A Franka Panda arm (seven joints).
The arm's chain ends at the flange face. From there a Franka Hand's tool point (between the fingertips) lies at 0.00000 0.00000 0.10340 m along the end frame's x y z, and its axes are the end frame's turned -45 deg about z.
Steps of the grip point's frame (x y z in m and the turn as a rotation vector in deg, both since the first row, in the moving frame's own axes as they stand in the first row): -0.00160 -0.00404 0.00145 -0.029 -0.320 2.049; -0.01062 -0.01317 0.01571 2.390 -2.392 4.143; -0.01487 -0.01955 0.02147 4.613 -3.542 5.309; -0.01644 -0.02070 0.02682 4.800 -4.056 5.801; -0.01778 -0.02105 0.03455 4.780 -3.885 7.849; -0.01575 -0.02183 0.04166 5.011 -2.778 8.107; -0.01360 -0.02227 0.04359 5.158 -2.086 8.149; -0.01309 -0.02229 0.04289 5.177 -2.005 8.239
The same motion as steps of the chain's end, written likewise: -0.00361 -0.00216 0.00145 -0.247 -0.206 2.049; -0.01073 -0.00159 0.01589 -0.001 -3.381 4.143; -0.01403 -0.00147 0.02200 0.757 -5.766 5.309; -0.01505 -0.00150 0.02744 0.526 -6.262 5.801; -0.01653 -0.00042 0.03515 0.633 -6.127 7.849; -0.01688 -0.00076 0.04218 1.579 -5.508 8.107; -0.01644 -0.00157 0.04408 2.172 -5.122 8.149; -0.01619 -0.00182 0.04337 2.243 -5.078 8.239
